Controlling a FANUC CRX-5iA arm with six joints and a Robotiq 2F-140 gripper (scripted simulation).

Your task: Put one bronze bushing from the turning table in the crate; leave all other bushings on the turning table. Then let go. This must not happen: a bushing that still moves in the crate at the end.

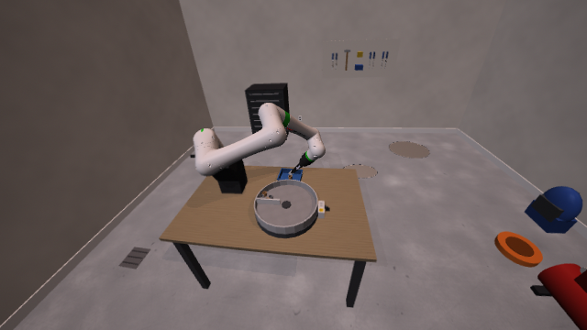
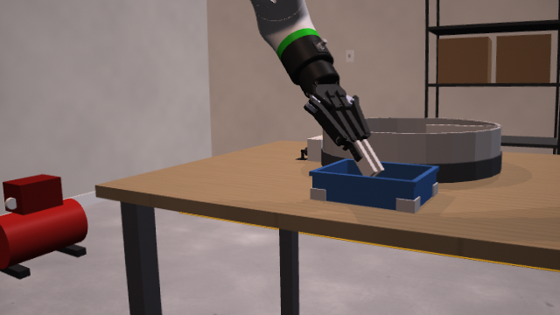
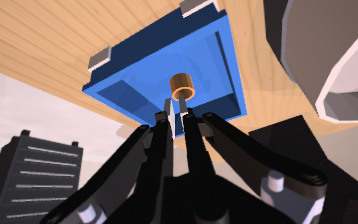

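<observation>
Now: hand 20 mm past the blue crate, 10 mm to the left of it and 40 mm above it. Also, from my hand: round grey turning table (10 mm behind, 340 mm to the right, 10 mm below).
</observation>
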